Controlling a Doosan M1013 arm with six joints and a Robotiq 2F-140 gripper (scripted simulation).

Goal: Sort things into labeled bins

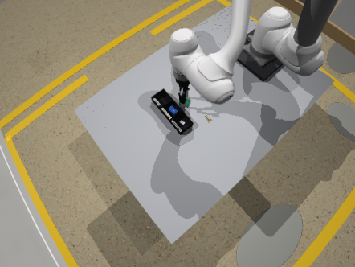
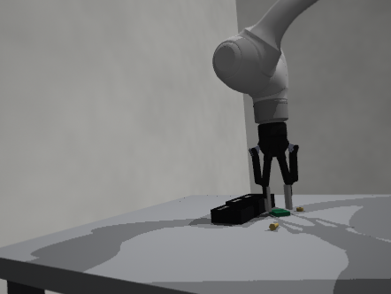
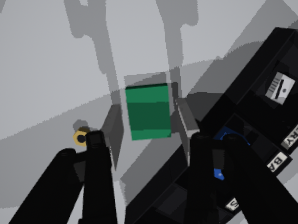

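Now: the flat green board 40 mm below my hand. From my hand the other things lie so: black bin tray (90 mm ahead, 20 mm to the left, 20 mm below); brass nut (30 mm behind, 60 mm to the right, 40 mm below); blue battery (80 mm ahead, 10 mm to the left, 30 mm below).
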